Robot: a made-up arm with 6 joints. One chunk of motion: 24 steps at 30 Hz.
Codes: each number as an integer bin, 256 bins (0 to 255) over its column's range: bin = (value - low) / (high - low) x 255, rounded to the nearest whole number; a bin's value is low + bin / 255 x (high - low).
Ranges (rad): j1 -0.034..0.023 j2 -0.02..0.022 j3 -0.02..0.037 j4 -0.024..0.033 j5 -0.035..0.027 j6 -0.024..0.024
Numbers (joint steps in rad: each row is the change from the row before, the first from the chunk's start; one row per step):
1: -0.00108 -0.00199 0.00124 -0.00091 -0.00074 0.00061
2: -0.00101 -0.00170 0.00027 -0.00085 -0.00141 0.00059
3: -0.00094 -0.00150 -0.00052 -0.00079 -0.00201 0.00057
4: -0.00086 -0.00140 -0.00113 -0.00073 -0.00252 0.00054
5: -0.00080 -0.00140 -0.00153 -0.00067 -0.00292 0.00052
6: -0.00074 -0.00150 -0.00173 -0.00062 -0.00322 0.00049
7: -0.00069 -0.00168 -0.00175 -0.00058 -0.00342 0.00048
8: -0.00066 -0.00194 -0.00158 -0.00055 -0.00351 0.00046
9: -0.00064 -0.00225 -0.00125 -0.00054 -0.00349 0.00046
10: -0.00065 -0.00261 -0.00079 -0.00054 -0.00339 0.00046
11: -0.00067 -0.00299 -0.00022 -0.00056 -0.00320 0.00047
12: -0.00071 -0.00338 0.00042 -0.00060 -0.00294 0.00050
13: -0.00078 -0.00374 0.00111 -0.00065 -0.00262 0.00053
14: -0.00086 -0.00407 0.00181 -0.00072 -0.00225 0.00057
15: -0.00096 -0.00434 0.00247 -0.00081 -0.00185 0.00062
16: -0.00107 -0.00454 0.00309 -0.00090 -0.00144 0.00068
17: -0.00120 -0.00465 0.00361 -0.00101 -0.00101 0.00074
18: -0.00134 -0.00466 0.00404 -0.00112 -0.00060 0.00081
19: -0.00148 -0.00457 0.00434 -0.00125 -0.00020 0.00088
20: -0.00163 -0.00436 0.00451 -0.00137 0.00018 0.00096
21: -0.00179 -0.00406 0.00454 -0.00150 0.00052 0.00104
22: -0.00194 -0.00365 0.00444 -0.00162 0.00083 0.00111
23: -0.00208 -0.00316 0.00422 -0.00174 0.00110 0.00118
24: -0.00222 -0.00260 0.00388 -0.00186 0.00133 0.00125
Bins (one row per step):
1: 147 109 95 103 141 131
2: 148 111 91 104 138 131
3: 148 112 87 104 136 131
4: 148 113 84 104 134 130
5: 149 113 83 104 132 130
6: 149 112 82 105 131 130
7: 149 111 82 105 130 130
8: 149 110 82 105 130 130
9: 149 108 84 105 130 130
10: 149 106 86 105 130 130
11: 149 103 88 105 131 130
12: 149 101 91 105 132 130
13: 149 99 94 104 133 130
14: 148 97 98 104 135 131
15: 148 95 101 104 136 131
16: 147 94 103 103 138 131
17: 147 93 106 103 140 131
18: 146 93 108 102 141 132
19: 145 94 109 102 143 132
20: 145 95 110 101 145 133
21: 144 97 110 101 146 133
22: 143 99 109 100 147 133
23: 143 102 108 100 148 134
24: 142 106 107 99 149 134

